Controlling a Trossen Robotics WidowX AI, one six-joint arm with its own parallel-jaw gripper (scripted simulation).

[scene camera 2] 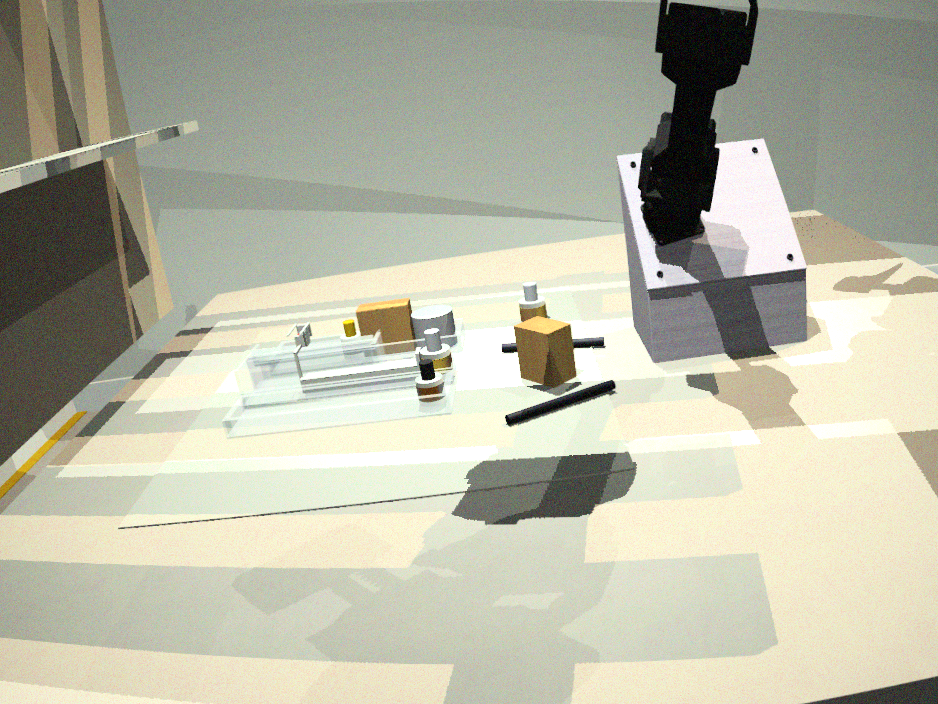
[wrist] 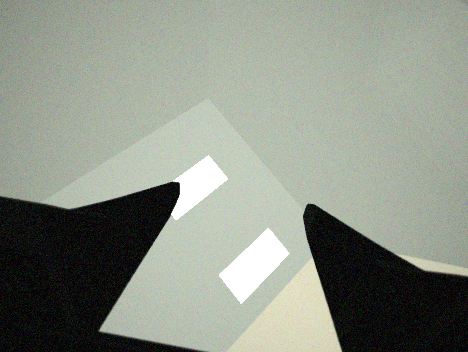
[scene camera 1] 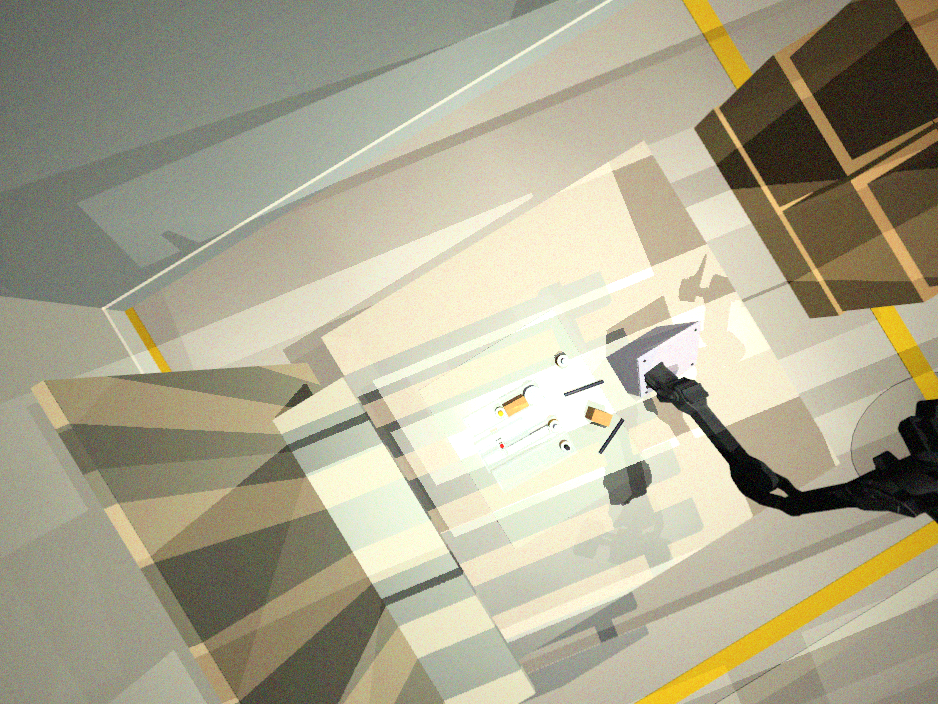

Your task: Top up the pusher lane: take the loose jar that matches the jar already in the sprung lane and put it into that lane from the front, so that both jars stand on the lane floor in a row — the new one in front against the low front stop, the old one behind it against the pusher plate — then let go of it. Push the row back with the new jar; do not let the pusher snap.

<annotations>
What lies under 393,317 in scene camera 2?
A tan box.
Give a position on a shelf unit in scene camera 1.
332,437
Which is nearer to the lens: the grey cylinder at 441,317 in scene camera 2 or the tan box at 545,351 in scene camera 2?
The tan box.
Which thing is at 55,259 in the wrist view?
My gripper.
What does my gripper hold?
Nothing.
</annotations>
